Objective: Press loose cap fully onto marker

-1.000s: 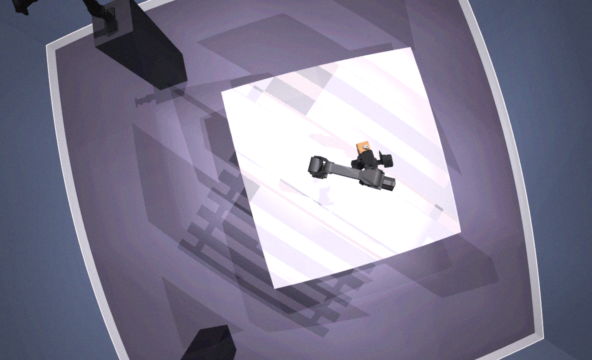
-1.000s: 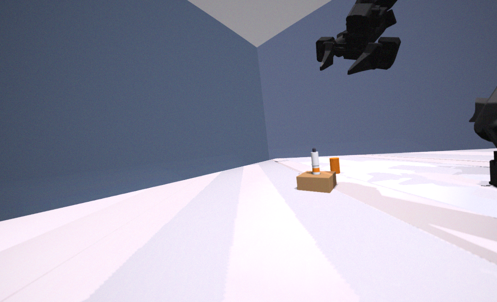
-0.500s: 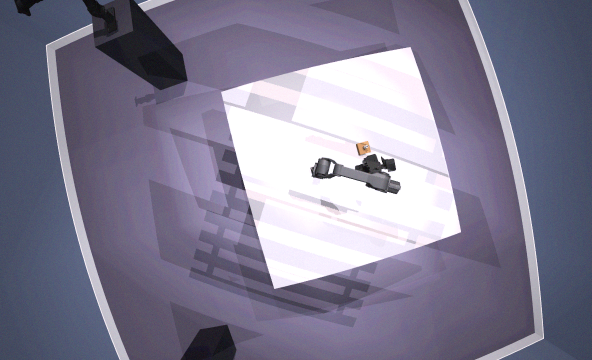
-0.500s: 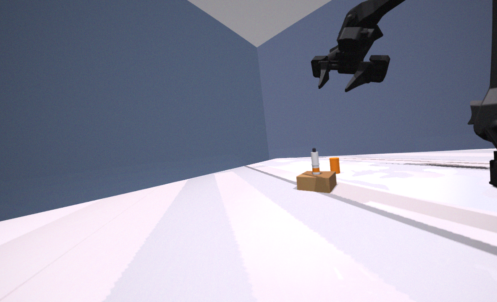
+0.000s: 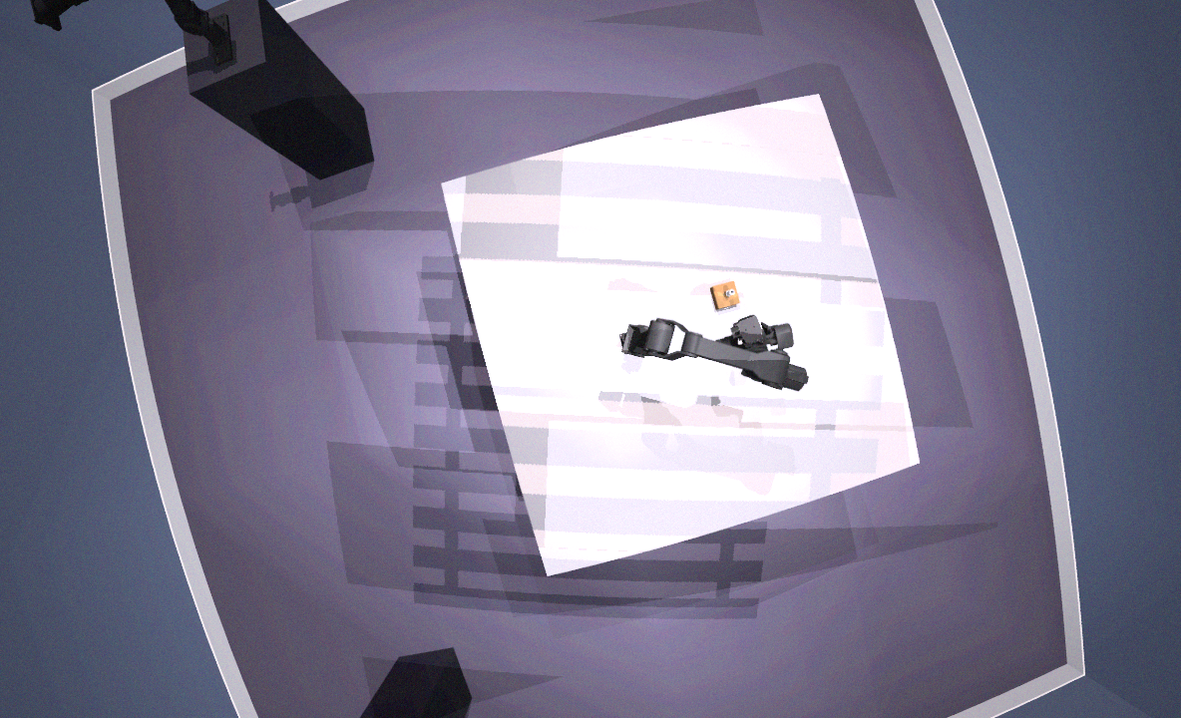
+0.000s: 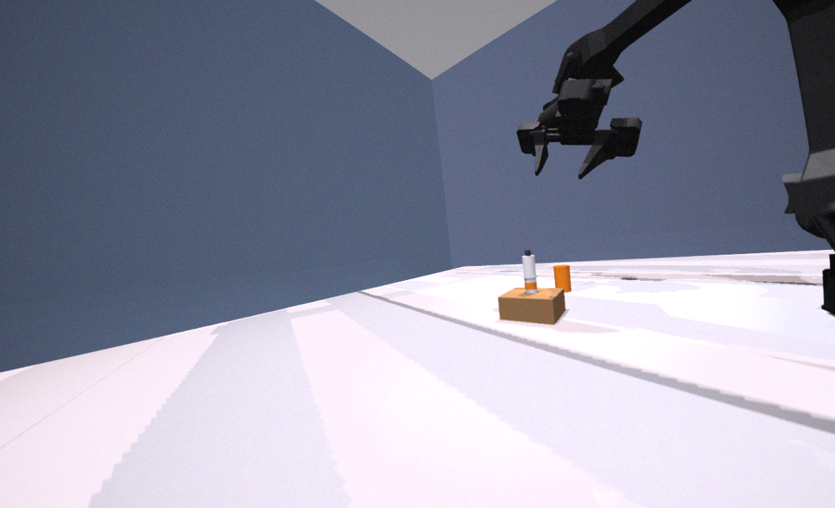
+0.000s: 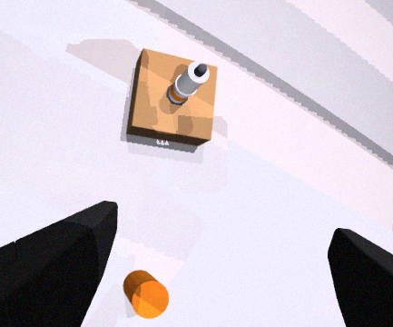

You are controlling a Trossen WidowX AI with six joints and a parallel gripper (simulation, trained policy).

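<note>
Now: the orange cap 20 mm ahead of my gripper tip, 60 mm to the right of it and 180 mm below it. From my gripper tip the other things lie so: tan holder block: 30 mm ahead, 110 mm to the left, 190 mm below.
</note>
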